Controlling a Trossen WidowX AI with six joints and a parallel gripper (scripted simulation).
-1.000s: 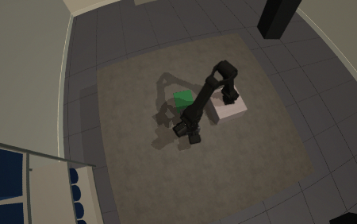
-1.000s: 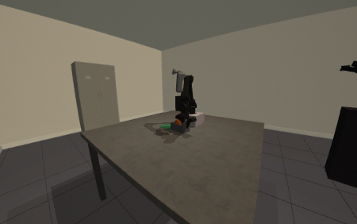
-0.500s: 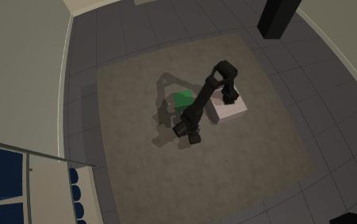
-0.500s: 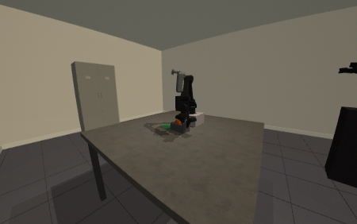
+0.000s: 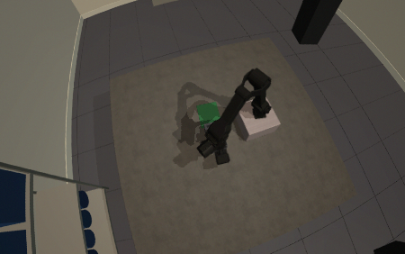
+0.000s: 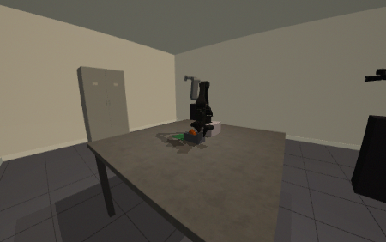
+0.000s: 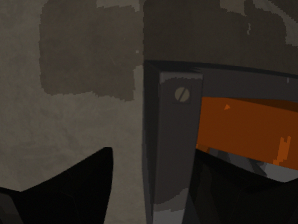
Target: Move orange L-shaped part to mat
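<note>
Now: the orange L-shaped part 50 mm to the right of my gripper tip and 10 mm below it. Round my gripper tip: green mat: 230 mm to the right, 70 mm below, 20 mm ahead.
</note>
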